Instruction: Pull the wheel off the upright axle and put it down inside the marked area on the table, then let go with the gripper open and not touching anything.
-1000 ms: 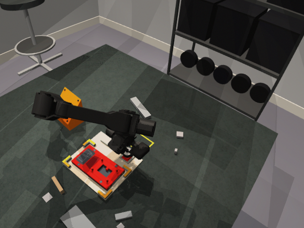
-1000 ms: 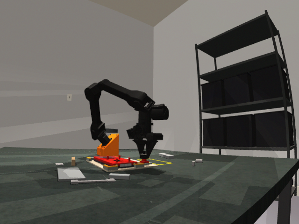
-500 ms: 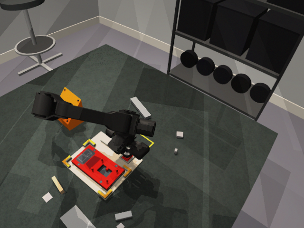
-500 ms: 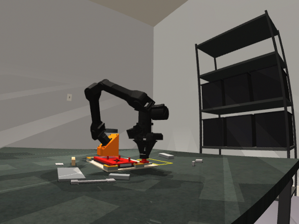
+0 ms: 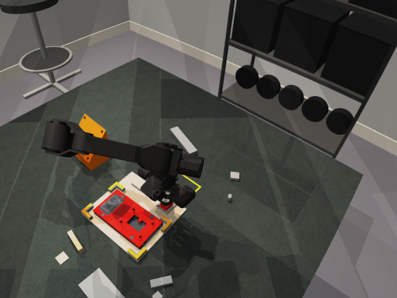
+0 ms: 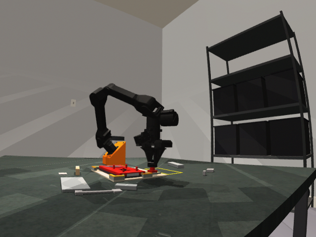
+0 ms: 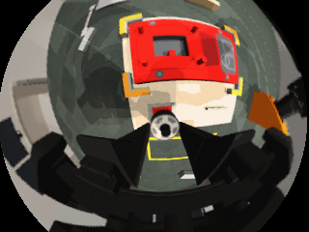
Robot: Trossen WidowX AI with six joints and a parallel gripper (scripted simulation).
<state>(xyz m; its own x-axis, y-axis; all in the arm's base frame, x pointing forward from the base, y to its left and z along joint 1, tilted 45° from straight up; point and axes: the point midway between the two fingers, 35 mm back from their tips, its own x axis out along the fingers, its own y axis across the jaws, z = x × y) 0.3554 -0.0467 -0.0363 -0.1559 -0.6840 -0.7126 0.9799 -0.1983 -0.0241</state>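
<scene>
Right now the black axle is 10 mm below my gripper tip. Round my gripper tip: dark wheel: right at my gripper tip; wooden stick: 140 mm behind, 260 mm to the right, 30 mm below.
</scene>
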